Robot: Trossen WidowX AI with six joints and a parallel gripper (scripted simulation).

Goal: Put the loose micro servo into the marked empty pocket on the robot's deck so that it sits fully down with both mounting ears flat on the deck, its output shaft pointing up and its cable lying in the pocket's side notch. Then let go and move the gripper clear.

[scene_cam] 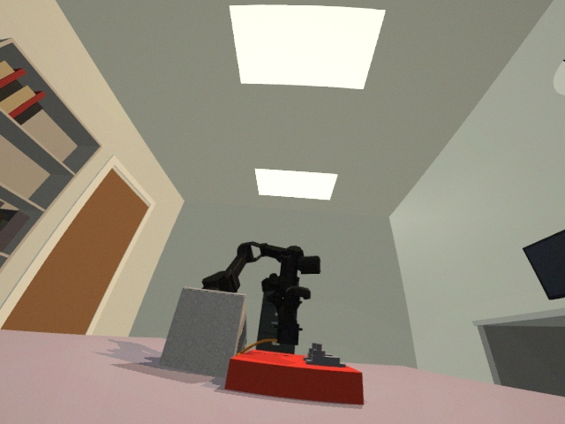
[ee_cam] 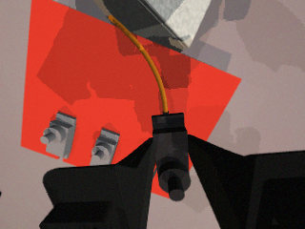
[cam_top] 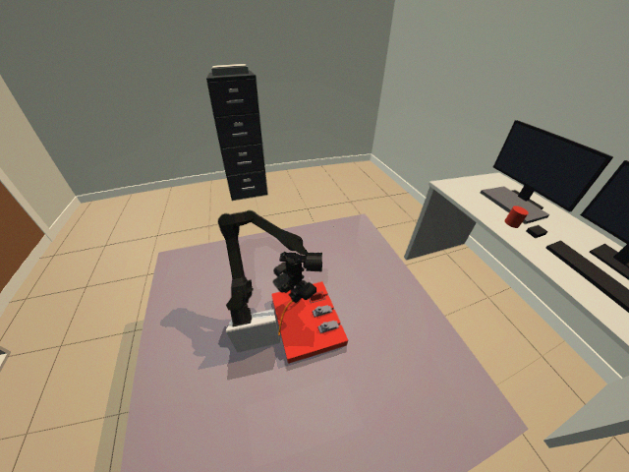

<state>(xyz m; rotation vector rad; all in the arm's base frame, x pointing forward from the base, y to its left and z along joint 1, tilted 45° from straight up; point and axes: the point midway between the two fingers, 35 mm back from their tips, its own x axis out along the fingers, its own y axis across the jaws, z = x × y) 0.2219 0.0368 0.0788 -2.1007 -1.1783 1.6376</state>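
The red deck is 1 cm behind my gripper tip, 7 cm to the right of it and 10 cm below it.
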